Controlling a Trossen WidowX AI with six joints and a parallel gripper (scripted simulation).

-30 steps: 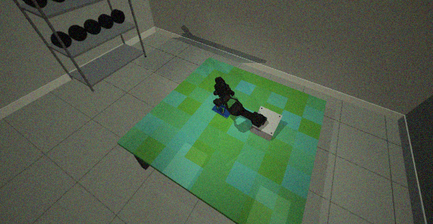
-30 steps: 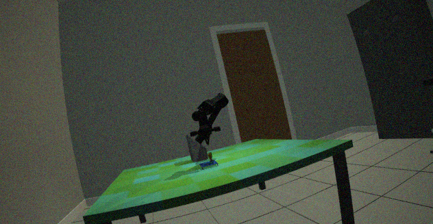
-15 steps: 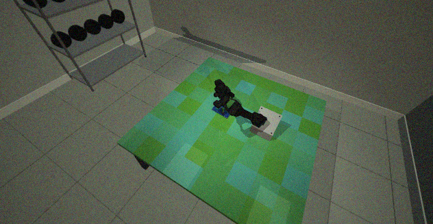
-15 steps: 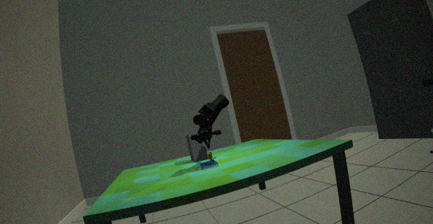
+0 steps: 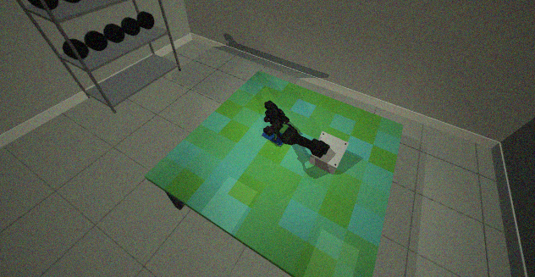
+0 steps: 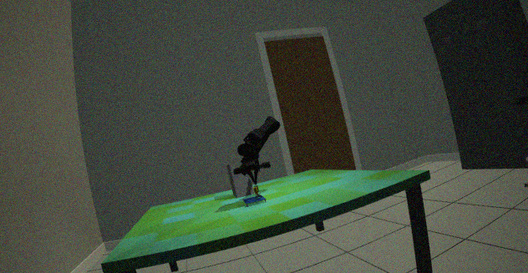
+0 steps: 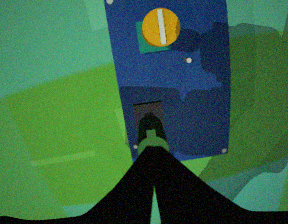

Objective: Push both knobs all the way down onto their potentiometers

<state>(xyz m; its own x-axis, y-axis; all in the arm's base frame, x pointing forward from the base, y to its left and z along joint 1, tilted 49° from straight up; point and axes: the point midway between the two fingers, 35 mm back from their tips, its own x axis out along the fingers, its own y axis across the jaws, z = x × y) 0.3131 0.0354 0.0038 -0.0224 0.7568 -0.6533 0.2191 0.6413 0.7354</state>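
The orange knob is 6 cm ahead of my gripper tip, 2 cm to the right of it and 2 cm below it.
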